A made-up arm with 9 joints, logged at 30 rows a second.
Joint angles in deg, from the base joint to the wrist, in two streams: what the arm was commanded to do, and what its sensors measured. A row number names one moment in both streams.
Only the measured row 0 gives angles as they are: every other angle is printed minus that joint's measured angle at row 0.
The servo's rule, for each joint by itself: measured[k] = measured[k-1] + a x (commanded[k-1-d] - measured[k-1]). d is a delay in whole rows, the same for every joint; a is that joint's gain. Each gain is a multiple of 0.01, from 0.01 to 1. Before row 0 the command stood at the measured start. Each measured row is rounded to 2 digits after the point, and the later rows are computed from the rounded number. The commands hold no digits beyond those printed.
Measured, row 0:
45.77 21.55 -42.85 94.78 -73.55 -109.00 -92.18 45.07 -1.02
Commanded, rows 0 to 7:
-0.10 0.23 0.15 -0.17 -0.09 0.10 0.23 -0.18 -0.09
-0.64 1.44 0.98 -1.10 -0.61 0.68 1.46 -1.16 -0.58
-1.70 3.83 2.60 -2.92 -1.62 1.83 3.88 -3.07 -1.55
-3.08 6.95 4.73 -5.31 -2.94 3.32 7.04 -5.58 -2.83
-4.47 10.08 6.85 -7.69 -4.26 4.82 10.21 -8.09 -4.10
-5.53 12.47 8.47 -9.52 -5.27 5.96 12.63 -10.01 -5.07
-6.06 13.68 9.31 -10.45 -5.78 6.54 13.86 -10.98 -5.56
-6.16 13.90 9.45 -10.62 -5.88 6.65 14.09 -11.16 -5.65
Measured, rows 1 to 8:
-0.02 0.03 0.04 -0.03 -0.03 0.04 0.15 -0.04 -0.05
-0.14 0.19 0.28 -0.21 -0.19 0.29 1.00 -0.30 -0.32
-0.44 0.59 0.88 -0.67 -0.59 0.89 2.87 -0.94 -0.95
-0.94 1.29 1.88 -1.46 -1.25 1.84 5.58 -2.01 -1.91
-1.61 2.26 3.17 -2.52 -2.09 3.00 8.59 -3.41 -3.03
-2.35 3.38 4.55 -3.71 -2.98 4.15 11.22 -4.93 -4.07
-3.05 4.51 5.79 -4.86 -3.76 5.08 12.94 -6.32 -4.83
-3.64 5.54 6.74 -5.84 -4.35 5.69 13.69 -7.43 -5.25
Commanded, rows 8 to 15:
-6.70 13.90 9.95 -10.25 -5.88 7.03 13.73 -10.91 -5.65
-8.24 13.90 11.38 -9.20 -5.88 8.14 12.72 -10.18 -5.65
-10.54 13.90 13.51 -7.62 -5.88 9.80 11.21 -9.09 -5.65
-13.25 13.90 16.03 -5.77 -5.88 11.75 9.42 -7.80 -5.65
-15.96 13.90 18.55 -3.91 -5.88 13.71 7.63 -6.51 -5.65
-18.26 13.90 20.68 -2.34 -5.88 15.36 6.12 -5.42 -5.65
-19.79 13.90 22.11 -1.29 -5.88 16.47 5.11 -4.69 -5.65
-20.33 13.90 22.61 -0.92 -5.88 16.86 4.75 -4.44 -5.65
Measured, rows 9 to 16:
-4.22 6.46 7.57 -6.59 -4.78 6.21 13.72 -8.23 -5.45
-4.98 7.28 8.56 -7.03 -5.09 6.96 13.07 -8.68 -5.55
-6.04 8.01 9.85 -7.13 -5.31 8.07 11.86 -8.77 -5.60
-7.41 8.66 11.46 -6.90 -5.47 9.51 10.27 -8.55 -5.63
-9.03 9.24 13.30 -6.39 -5.58 11.15 8.55 -8.08 -5.64
-10.78 9.75 15.22 -5.70 -5.66 12.79 6.97 -7.47 -5.65
-12.49 10.21 17.01 -4.95 -5.72 14.23 5.76 -6.83 -5.65
-13.98 10.62 18.47 -4.26 -5.76 15.26 5.10 -6.28 -5.65

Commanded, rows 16 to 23:
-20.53 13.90 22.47 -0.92 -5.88 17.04 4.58 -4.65 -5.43
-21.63 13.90 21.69 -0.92 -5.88 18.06 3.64 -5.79 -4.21
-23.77 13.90 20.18 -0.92 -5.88 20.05 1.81 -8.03 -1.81
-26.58 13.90 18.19 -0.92 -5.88 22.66 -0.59 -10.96 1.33
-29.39 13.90 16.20 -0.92 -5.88 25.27 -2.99 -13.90 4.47
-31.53 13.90 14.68 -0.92 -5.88 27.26 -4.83 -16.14 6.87
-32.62 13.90 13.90 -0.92 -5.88 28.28 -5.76 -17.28 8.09
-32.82 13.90 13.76 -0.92 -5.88 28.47 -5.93 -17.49 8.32
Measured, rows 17 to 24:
-15.22 10.98 19.51 -3.69 -5.79 15.95 4.76 -5.91 -5.54
-16.44 11.30 20.08 -3.22 -5.82 16.77 4.03 -5.88 -4.86
-17.83 11.59 20.11 -2.83 -5.84 18.05 2.59 -6.37 -3.30
-19.49 11.84 19.61 -2.51 -5.85 19.85 0.52 -7.43 -0.94
-21.37 12.07 18.72 -2.24 -5.86 21.96 -1.76 -8.92 1.82
-23.30 12.27 17.67 -2.02 -5.87 24.03 -3.76 -10.58 4.40
-25.07 12.45 16.69 -1.83 -5.87 25.69 -5.06 -12.12 6.28
-26.54 12.61 15.93 -1.68 -5.87 26.77 -5.63 -13.36 7.32

